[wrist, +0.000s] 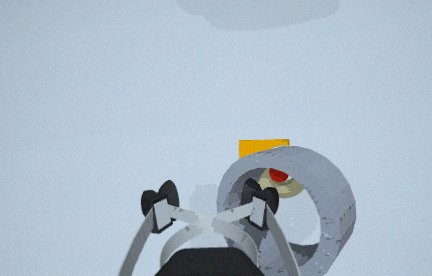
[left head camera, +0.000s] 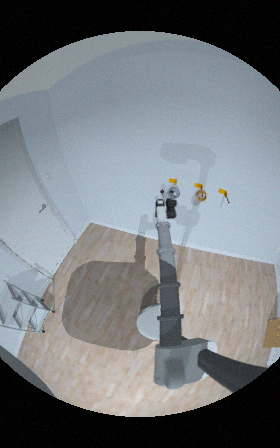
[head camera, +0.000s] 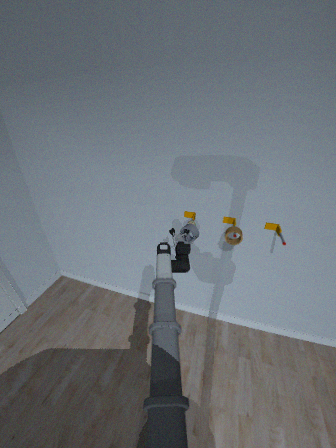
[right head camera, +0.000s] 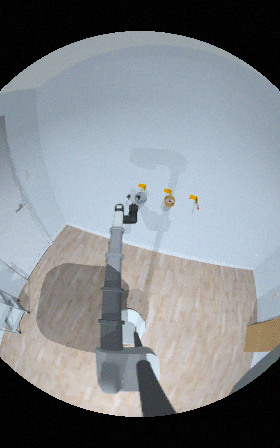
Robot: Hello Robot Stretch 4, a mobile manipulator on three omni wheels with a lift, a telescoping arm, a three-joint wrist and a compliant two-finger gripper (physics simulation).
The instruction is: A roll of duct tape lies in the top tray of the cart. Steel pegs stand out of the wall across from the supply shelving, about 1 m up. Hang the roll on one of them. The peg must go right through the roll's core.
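Places are measured from the robot's base along level axes (x ahead, y left, z up), in metres.
Where they show: gripper, fingertip midpoint: (wrist: 210, 195) (left head camera: 166, 189) (head camera: 179, 229) (right head camera: 133, 194); robot's base, link origin: (left head camera: 155, 320) (right head camera: 125, 325).
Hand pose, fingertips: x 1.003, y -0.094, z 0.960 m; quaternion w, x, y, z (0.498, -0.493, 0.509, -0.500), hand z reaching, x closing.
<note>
Each offset is from my fingertips to the centre of the thing. "spot": to the spot under its first point.
The grey duct tape roll @[dx -0.031, dy -0.059, dz -0.006 m] (head camera: 195, 231) (left head camera: 178, 192) (right head camera: 144, 198) (wrist: 337, 210) is at the leftmost peg, below its yellow bracket @[spot: dx +0.137, dy -0.085, dz +0.029 m] (head camera: 190, 214) (left head camera: 173, 181) (right head camera: 142, 186) (wrist: 248, 148). In the wrist view the red peg tip @[spot: dx -0.033, dy -0.056, dz +0.023 m] (wrist: 278, 174) shows inside the core, against its upper edge; whether the peg passes right through is hard to tell. My gripper (head camera: 179, 233) (left head camera: 167, 192) (right head camera: 133, 198) (wrist: 210, 195) is open. Its right finger is inside the core; its left finger is outside, with a visible gap to the roll's wall.
A tan roll @[dx -0.063, dy -0.310, dz -0.008 m] (head camera: 233, 243) (left head camera: 201, 200) (right head camera: 169, 205) hangs on the middle peg, close to the right. A third peg @[spot: dx -0.133, dy -0.549, dz +0.029 m] (head camera: 281, 236) with a red tip stands farther right. A door (left head camera: 30, 195) and a metal frame stand left; a tan box (left head camera: 272, 332) (right head camera: 262, 336) is right.
</note>
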